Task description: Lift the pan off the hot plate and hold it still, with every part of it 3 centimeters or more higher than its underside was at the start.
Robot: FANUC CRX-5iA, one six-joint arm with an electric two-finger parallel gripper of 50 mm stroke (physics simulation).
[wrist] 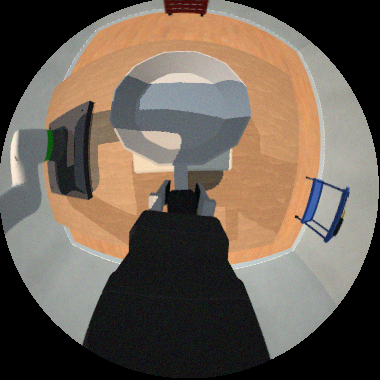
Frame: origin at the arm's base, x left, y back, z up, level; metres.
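Seen in the pictures: gripper, fingertip midpoint: [182,188]; arm's base at its link origin: [57,144].
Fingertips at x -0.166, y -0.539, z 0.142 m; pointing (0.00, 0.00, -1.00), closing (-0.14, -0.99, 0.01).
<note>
Offsets run from my fingertips to a thing's top centre. "pt": to the spot under its first point. Level surfaces: height alone.
The pan [187,97] is a wide, light grey, many-sided vessel in the upper middle of the wrist view, partly in shade, with its short handle @(pt dx +0.020, dy +0.000, dz +0.020 m) [181,177] pointing towards the gripper. My gripper [182,188] is shut on the pan's handle, with a finger on each side of it. The cream hot plate @(pt dx +0.027, dy +0.074, dz -0.106 m) [150,164] shows below the pan's near rim; the pan hides the rest of it. The pan looks level and raised above the hot plate, but the exact height of the gap cannot be read from this view.
A wooden table top @(dz -0.168 m) [275,135] lies under everything. At the left is a dark stand [90,150] beside a light robot arm part [31,150] with a green ring. A blue cart [313,200] is beyond the right edge, and a red object [186,6] is at the top.
</note>
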